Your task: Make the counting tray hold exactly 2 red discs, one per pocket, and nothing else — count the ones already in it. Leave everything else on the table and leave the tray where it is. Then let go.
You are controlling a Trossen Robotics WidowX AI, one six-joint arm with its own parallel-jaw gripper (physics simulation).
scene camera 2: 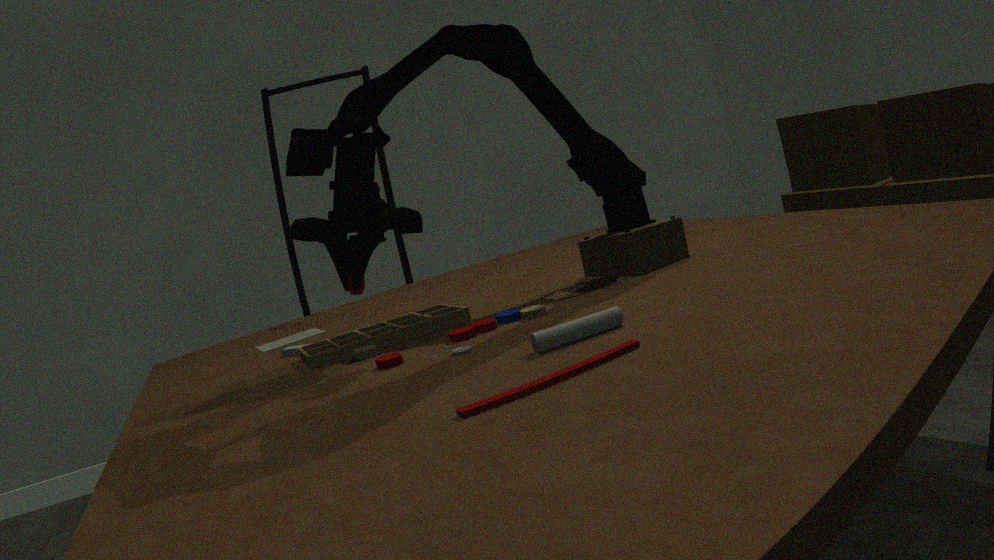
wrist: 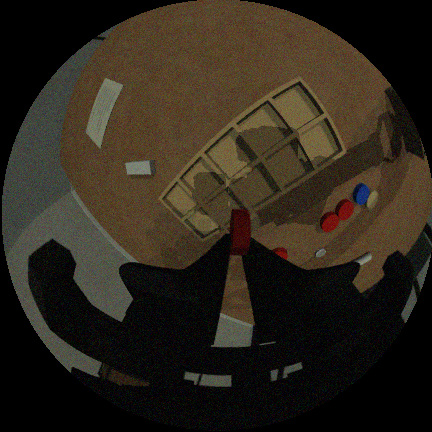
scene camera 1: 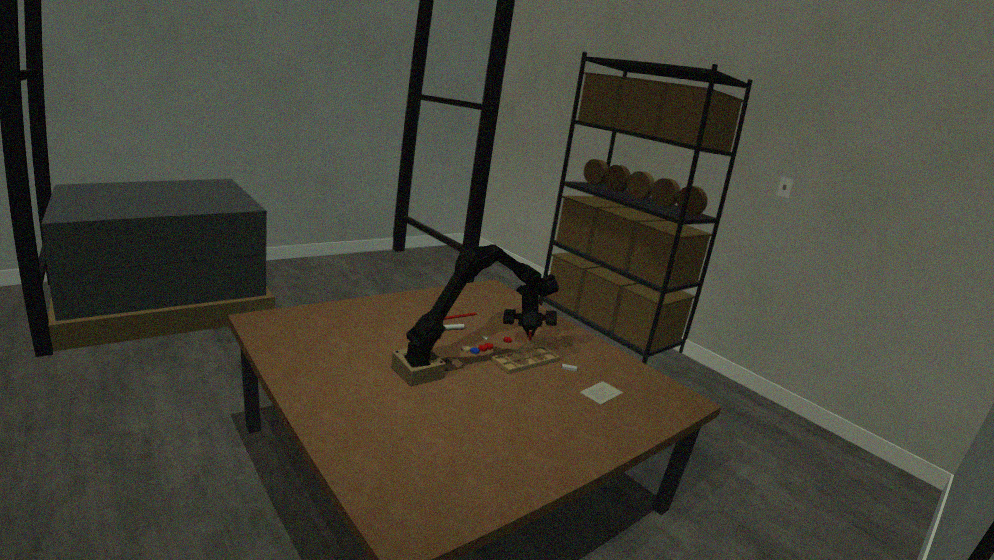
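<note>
My gripper (scene camera 1: 530,336) (scene camera 2: 355,285) (wrist: 234,238) is shut on a red disc (wrist: 240,229), held on edge above the table beside the tray's near long side. The wooden counting tray (scene camera 1: 535,364) (scene camera 2: 417,337) (wrist: 235,125) has two rows of pockets. No disc shows in its visible pockets; shadows cover several, and the held disc and fingers hide part of one end. Two loose red discs (scene camera 1: 489,345) (scene camera 2: 461,333) (wrist: 329,222) lie side by side. A third loose red disc (scene camera 1: 507,339) (scene camera 2: 388,360) (wrist: 280,254) lies apart, partly hidden by a finger in the wrist view.
A blue disc (scene camera 2: 507,315) (wrist: 361,194) and cream disc (scene camera 2: 533,310) adjoin the red pair. Another cream disc (scene camera 2: 363,353) lies beside the tray. A small white disc (scene camera 2: 461,350), white cylinder (scene camera 2: 577,330), red rod (scene camera 2: 549,379), white block (wrist: 139,167) and paper (wrist: 104,112) lie around.
</note>
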